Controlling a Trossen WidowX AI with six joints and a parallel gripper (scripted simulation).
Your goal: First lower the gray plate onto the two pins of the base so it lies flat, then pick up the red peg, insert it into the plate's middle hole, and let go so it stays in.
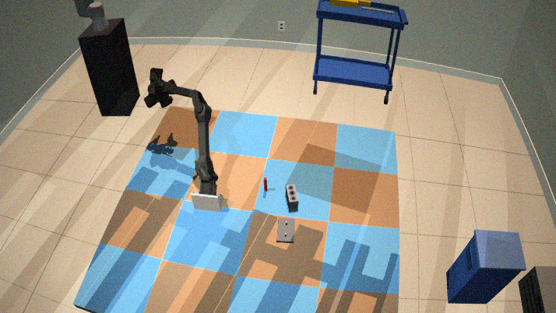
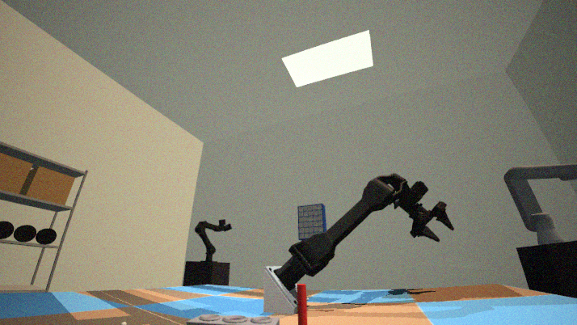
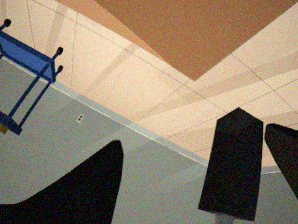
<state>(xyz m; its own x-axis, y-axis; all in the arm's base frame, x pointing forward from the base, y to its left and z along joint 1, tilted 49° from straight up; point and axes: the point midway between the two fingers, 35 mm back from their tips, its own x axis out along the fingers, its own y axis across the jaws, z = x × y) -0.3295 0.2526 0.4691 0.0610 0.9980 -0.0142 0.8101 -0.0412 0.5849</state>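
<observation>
Now: the gray plate 68 cm ahead of my gripper tip, 49 cm to the right of it and 15 cm below it. Round my gripper tip: red peg 56 cm ahead, 44 cm to the right, 14 cm below; base 66 cm to the right, 66 cm ahead, 18 cm below.
</observation>
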